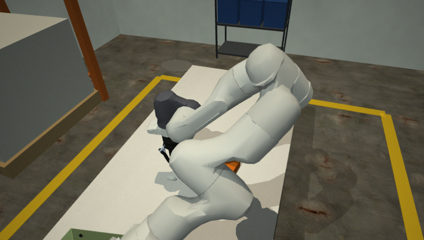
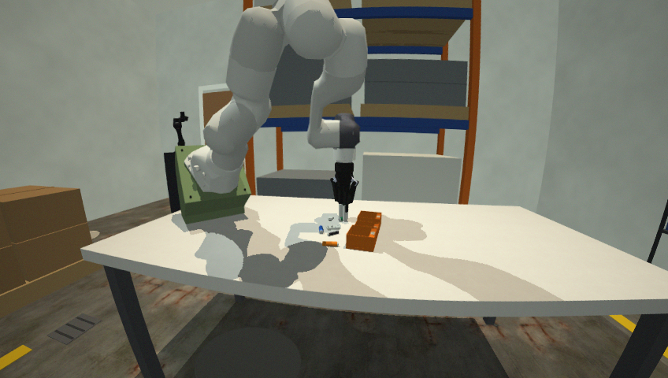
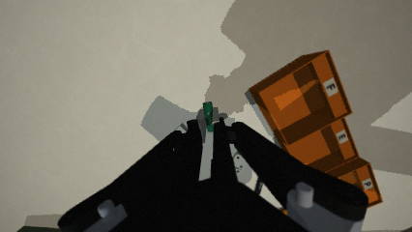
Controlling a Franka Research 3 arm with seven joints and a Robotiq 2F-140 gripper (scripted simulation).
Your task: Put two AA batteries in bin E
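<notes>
The orange bin row lies 8 cm ahead of my hand, 14 cm to the right of it and 1 cm below it. Round my hand: white part: 5 cm behind, 3 cm below; then domino: 4 cm behind, 10 cm to the right, 3 cm below; then green AA battery: 3 cm below.
</notes>
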